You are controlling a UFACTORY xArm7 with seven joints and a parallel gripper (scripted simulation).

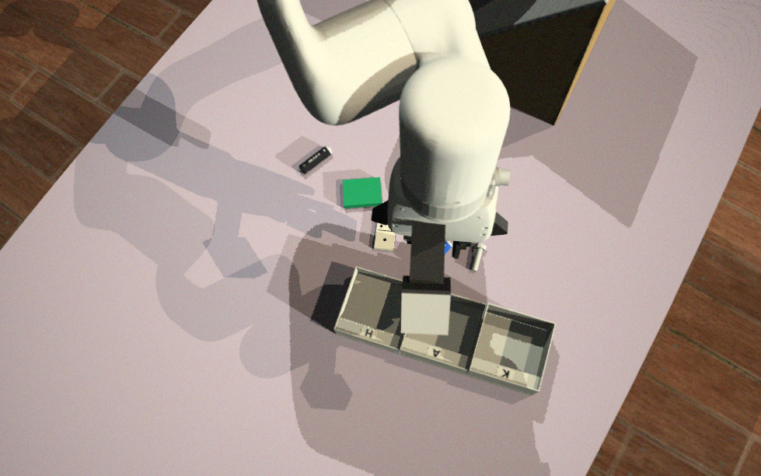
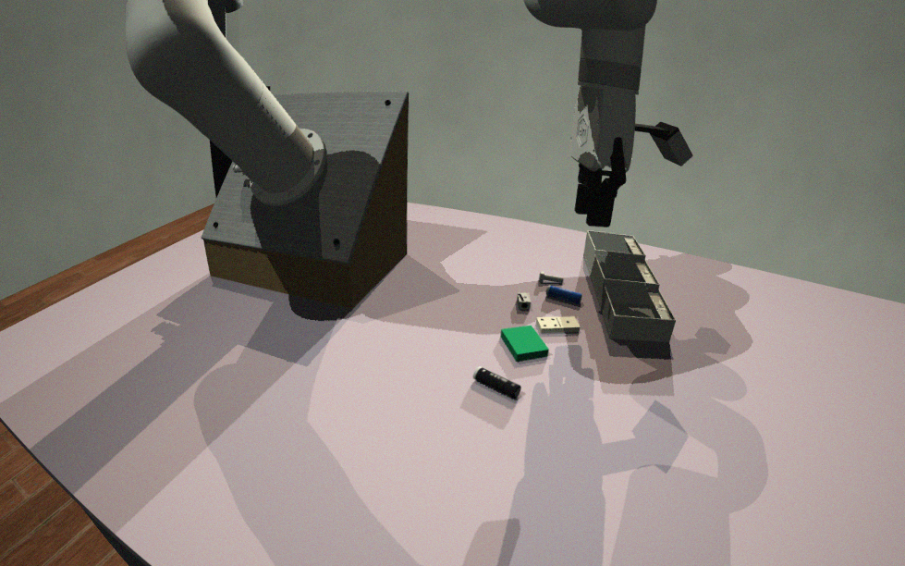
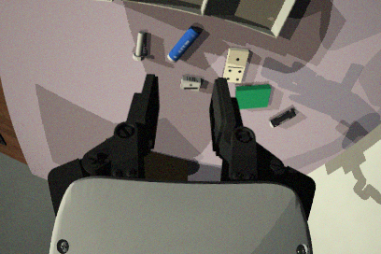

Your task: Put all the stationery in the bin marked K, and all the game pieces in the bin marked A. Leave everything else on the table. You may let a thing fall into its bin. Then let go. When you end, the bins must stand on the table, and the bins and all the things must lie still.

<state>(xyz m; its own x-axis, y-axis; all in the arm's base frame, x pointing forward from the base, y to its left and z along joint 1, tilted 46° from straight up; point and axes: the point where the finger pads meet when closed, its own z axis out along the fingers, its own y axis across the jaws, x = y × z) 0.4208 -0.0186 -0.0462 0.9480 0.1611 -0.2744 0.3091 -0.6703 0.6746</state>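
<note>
The domino lies 130 mm below my hand, 80 mm to the right of it and 30 mm behind it. Round my hand: three-part bin row (110 mm below, 70 mm ahead, 40 mm to the left); blue battery (130 mm below, 20 mm behind); bolt (130 mm below, 50 mm behind, 40 mm to the left).
</note>
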